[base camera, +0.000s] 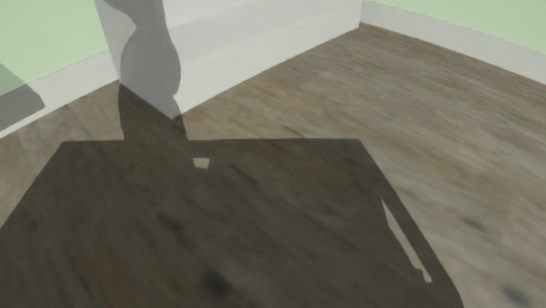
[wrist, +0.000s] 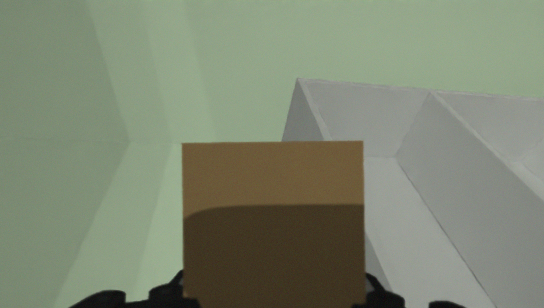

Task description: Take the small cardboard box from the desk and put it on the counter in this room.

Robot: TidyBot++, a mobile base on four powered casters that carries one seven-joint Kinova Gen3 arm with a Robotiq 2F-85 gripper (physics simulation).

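Observation:
The small cardboard box (wrist: 273, 175) fills the lower middle of the wrist view, with its lower part in shadow. My gripper (wrist: 276, 279) is shut on it, with black fingers at its left and right sides at the bottom edge. The box hides what lies straight behind it. Neither the desk nor a counter top can be made out in these views.
A white open-fronted shelf unit (wrist: 306, 107) stands against the green wall (wrist: 240, 45), right of the box. In the base camera view a white unit's base (base camera: 265, 65) meets the wood floor (base camera: 310, 110) near a room corner. The robot's shadow falls on the floor and unit.

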